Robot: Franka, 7 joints.
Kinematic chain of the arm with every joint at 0, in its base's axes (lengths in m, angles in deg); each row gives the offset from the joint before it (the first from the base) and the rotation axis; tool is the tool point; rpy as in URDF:
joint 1: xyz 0 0 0.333 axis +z
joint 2: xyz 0 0 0 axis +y
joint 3: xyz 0 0 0.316 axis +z
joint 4: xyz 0.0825 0 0 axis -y
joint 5: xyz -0.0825 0 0.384 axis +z
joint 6: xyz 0 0 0 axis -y
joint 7: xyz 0.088 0 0 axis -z
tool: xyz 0 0 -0.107 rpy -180 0 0
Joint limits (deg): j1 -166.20..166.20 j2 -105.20..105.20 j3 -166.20..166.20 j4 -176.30..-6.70 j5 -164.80..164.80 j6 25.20..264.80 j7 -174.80..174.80
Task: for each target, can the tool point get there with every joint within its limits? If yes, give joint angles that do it. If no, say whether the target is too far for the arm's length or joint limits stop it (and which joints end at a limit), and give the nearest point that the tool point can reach.
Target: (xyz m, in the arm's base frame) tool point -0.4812 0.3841 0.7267
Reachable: yes | joints 111.89 68.74 131.19 -33.97 -31.18 63.65 138.34
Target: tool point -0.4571 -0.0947 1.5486
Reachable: no: too far | nearest point -0.3012 -0.0624 1.1339 | short by 0.444 m
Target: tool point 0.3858 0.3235 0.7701
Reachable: yes | joints 103.68 58.89 -134.48 -86.28 86.02 68.50 -95.73
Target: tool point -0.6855 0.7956 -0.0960
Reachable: no: too far | nearest point -0.5184 0.6017 0.0086 | short by 0.277 m
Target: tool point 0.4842 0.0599 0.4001
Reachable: yes | joints 90.04 -57.76 -82.15 -137.19 -107.66 149.95 44.79
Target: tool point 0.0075 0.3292 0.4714
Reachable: yes | joints -16.86 50.72 94.90 -148.06 77.70 50.05 -135.06
